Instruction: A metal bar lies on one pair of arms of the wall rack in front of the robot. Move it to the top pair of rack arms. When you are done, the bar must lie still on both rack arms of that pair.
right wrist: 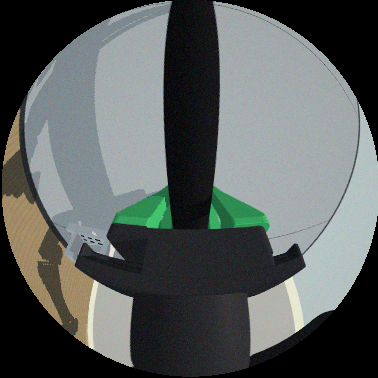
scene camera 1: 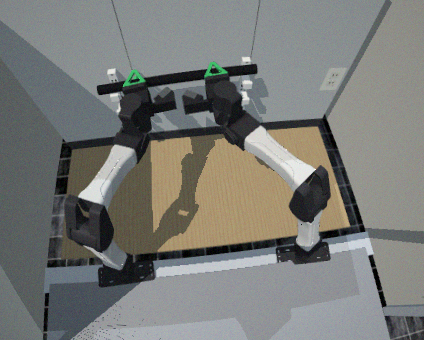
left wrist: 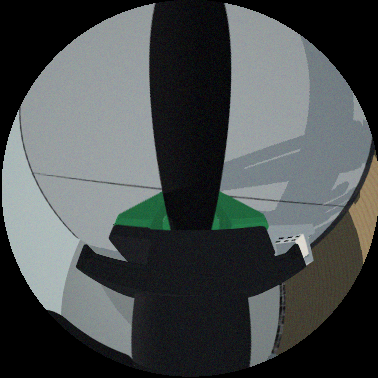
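The black metal bar runs across in front of the wall rack, its right end a little higher in the scene view. My left gripper is shut on the bar near its left end. My right gripper is shut on it right of the middle. The rack's white left upright and right upright show partly above and below the bar. The bar and grippers hide parts of both; whether the bar touches any rack arm I cannot tell.
A grey wall stands behind the rack, with a white outlet plate at the right. A wooden board lies below the arms. Side walls stand at left and right. The two grippers' bodies are close together between the rack uprights.
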